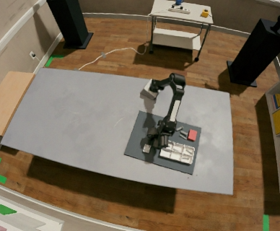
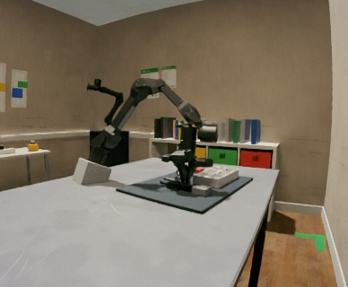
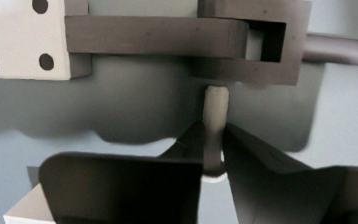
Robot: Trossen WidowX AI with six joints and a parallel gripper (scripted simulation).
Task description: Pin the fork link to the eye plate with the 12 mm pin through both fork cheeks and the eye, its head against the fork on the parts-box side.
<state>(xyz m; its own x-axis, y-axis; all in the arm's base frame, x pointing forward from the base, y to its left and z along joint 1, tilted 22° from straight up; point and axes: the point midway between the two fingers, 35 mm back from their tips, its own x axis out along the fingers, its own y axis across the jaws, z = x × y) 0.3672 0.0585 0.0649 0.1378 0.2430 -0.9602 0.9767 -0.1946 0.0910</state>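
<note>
The eye plate lies 50 mm to the right of my hand, 30 mm below it and 10 mm ahead of it. Also, from my hand: mat 50 mm to the left, 50 mm below, 10 mm ahead; then headed pin 30 mm below; then fork link 40 mm to the right, 30 mm below, 30 mm behind.
</note>
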